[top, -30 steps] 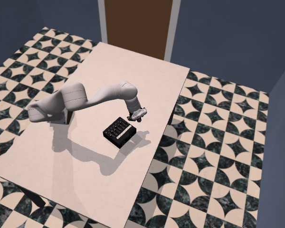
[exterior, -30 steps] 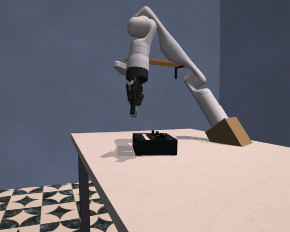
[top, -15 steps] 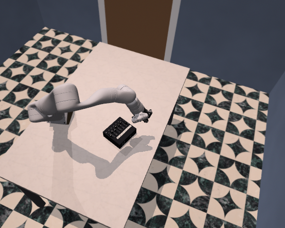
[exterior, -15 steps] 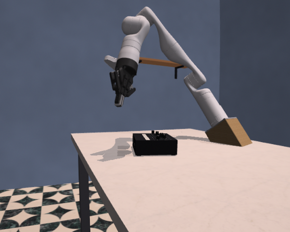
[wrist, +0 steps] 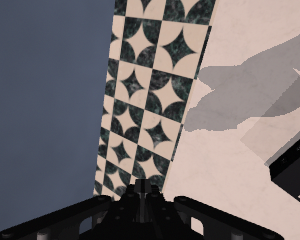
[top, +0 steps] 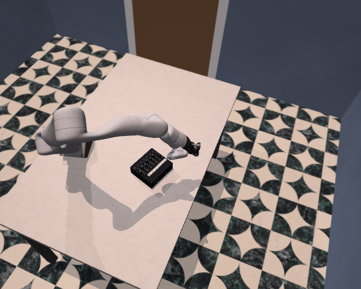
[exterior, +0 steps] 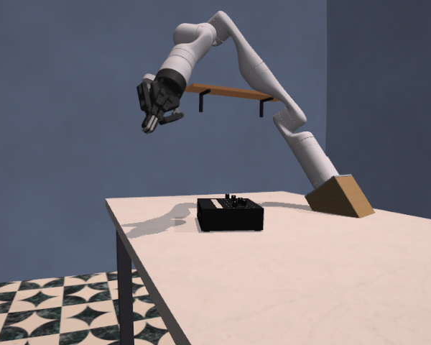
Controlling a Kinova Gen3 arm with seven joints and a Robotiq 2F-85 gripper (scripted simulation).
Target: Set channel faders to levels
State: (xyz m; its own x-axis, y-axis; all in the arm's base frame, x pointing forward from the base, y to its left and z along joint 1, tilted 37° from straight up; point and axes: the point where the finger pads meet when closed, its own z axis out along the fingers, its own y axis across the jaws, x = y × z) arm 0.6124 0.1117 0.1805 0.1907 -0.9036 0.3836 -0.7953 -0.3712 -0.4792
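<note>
Now: hand 250 mm past the channel 6 cap, 20 mm to the left of it and 170 mm above it. From my hand the other things lie so: channel 1 cap 190 mm behind, 70 mm to the left, 170 mm below; then channel 2 cap 220 mm behind, 60 mm to the left, 170 mm below; then channel 3 cap 230 mm behind, 40 mm to the left, 170 mm below.
</note>
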